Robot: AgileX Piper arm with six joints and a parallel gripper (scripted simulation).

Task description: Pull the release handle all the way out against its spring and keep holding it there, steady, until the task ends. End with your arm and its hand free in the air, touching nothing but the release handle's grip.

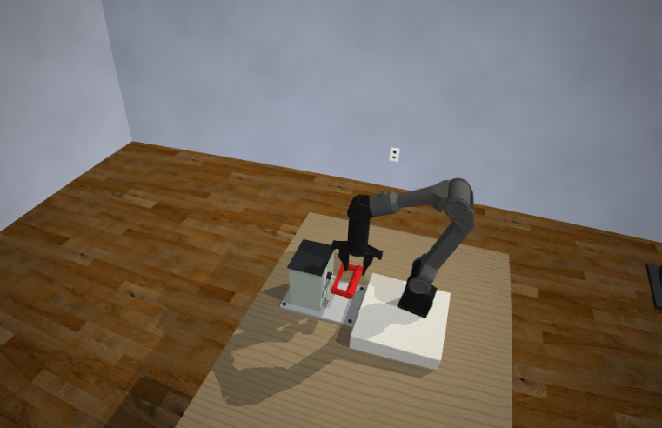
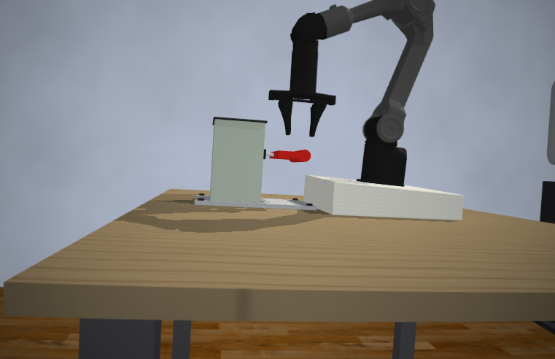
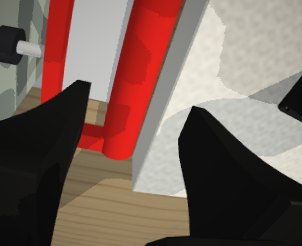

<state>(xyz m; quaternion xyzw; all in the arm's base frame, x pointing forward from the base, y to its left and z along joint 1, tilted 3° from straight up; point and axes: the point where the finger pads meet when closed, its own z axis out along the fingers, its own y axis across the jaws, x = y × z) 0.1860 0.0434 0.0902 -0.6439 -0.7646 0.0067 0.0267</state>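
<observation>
Now: the grey baseplate 150 mm below my hand, 90 mm ahead of it and 20 mm to the left of it.
</observation>
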